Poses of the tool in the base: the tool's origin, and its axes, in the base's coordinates. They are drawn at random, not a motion.
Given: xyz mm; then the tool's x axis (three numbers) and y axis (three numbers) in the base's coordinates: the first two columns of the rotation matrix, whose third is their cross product.
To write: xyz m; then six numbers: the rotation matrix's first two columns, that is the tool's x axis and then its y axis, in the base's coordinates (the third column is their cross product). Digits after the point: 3 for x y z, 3 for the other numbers.
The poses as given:
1: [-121 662 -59 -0.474 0.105 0.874 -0.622 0.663 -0.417]
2: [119 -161 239 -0.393 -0.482 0.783 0.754 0.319 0.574]
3: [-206 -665 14 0.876 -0.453 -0.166 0.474 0.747 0.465]
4: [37 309 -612 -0.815 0.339 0.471 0.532 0.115 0.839]
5: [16 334 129 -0.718 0.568 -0.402 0.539 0.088 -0.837]
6: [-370 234 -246 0.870 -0.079 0.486 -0.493 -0.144 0.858]
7: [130 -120 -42 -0.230 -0.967 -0.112 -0.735 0.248 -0.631]
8: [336 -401 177 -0.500 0.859 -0.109 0.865 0.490 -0.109]
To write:
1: [-0.121 0.662 -0.059 -0.474 0.105 0.874 -0.622 0.663 -0.417]
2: [0.119 -0.161 0.239 -0.393 -0.482 0.783 0.754 0.319 0.574]
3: [-0.206 -0.665 0.014 0.876 -0.453 -0.166 0.474 0.747 0.465]
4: [0.037 0.309 -0.612 -0.815 0.339 0.471 0.532 0.115 0.839]
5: [0.016 0.334 0.129 -0.718 0.568 -0.402 0.539 0.088 -0.837]
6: [-0.370 0.234 -0.246 0.870 -0.079 0.486 -0.493 -0.144 0.858]
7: [0.130 -0.120 -0.042 -0.230 -0.967 -0.112 -0.735 0.248 -0.631]
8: [0.336 -0.401 0.177 -0.500 0.859 -0.109 0.865 0.490 -0.109]
